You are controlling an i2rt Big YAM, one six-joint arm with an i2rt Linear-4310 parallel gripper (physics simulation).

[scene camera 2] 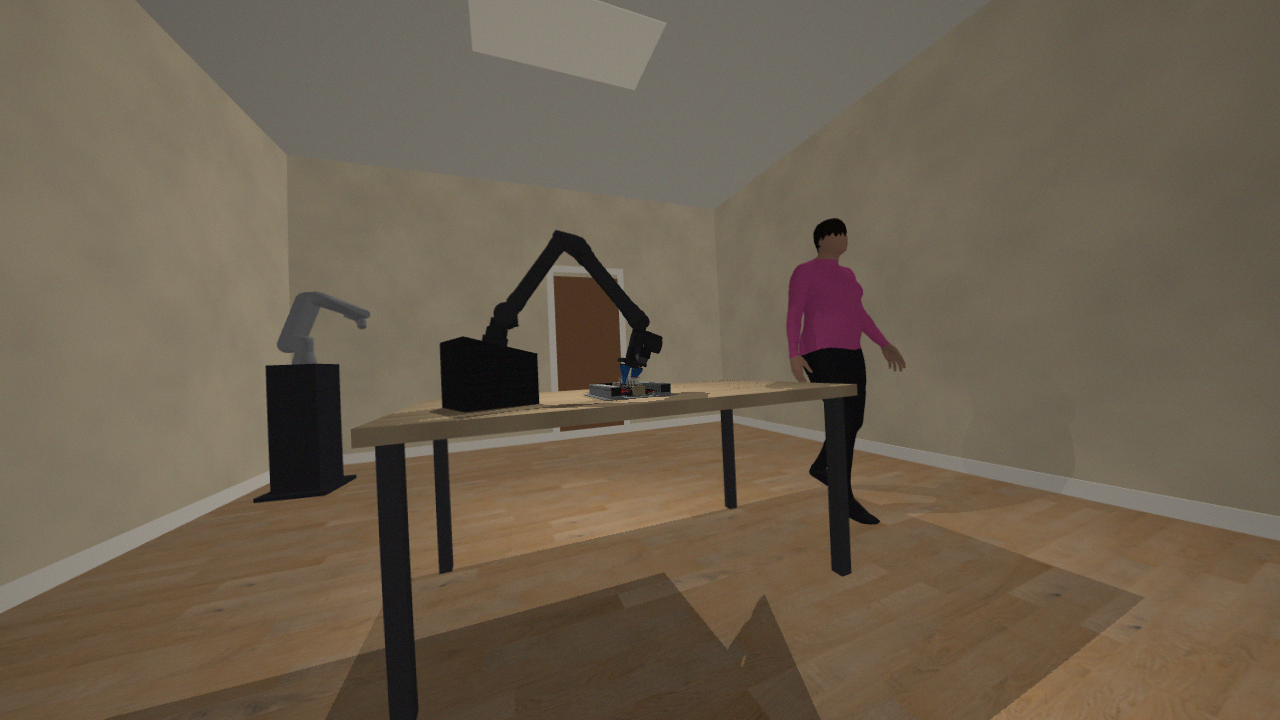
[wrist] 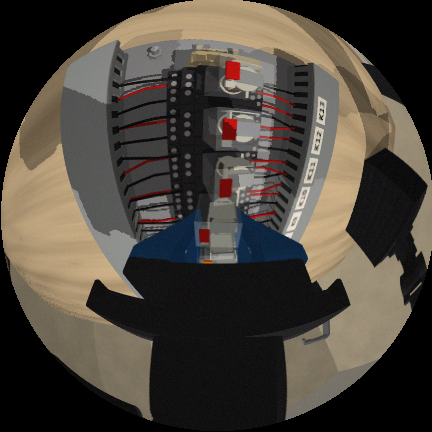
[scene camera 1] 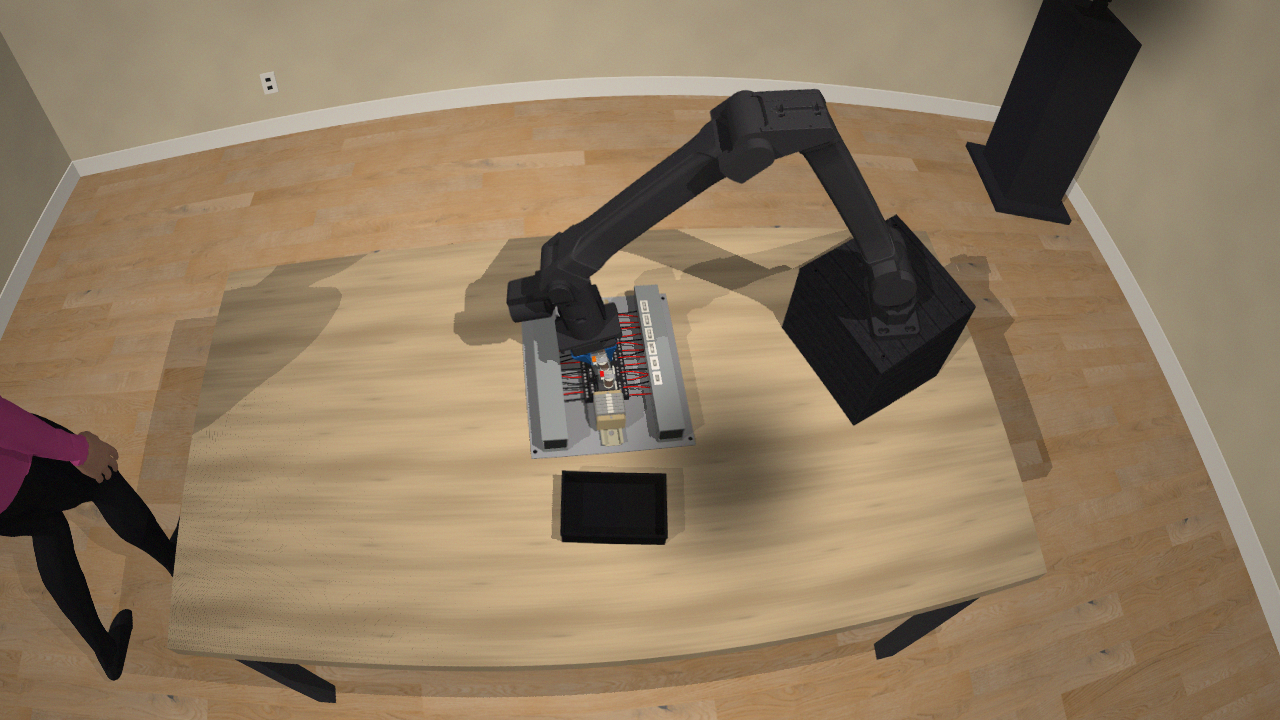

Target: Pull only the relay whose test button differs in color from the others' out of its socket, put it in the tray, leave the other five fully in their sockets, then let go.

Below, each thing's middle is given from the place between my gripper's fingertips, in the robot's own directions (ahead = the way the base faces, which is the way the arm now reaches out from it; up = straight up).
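Scene:
There is a grey panel [scene camera 1: 639, 434] in the scene, and I see that it sits 3 cm below my hand.

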